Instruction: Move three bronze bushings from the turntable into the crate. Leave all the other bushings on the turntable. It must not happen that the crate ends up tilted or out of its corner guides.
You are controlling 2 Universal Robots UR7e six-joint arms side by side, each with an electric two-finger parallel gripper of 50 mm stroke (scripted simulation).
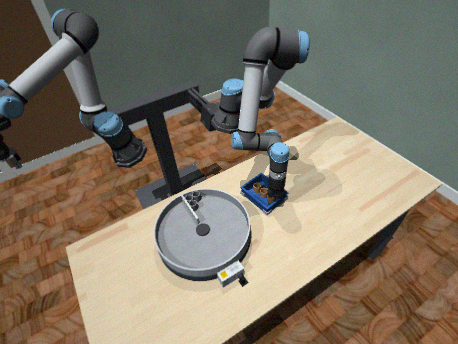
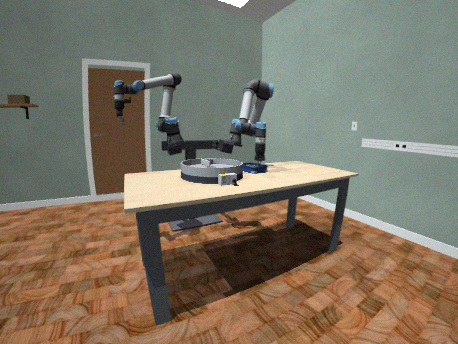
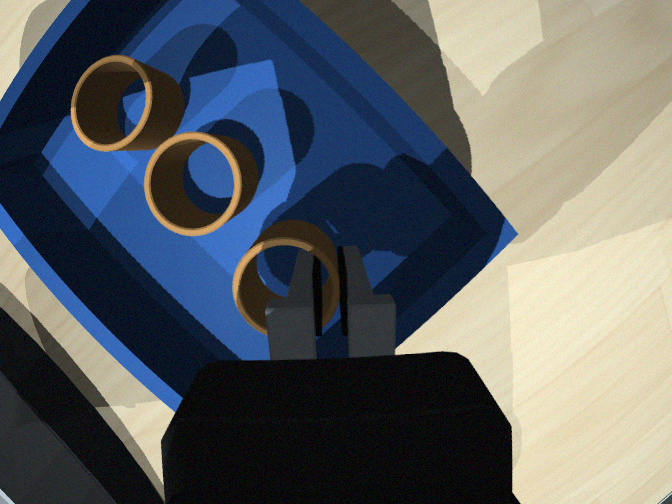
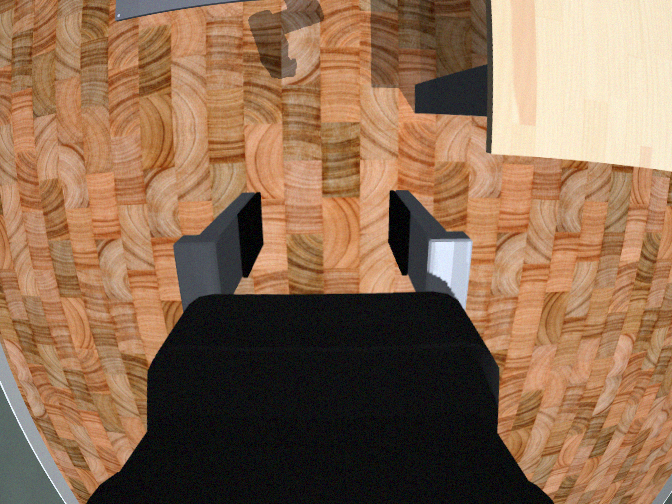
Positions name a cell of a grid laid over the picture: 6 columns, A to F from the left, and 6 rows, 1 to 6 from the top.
Observation:
In view: the left gripper (image 3: C4), the right gripper (image 4: C3) and a blue crate (image 3: C2).
Image 4 does not show the blue crate: it is out of frame.

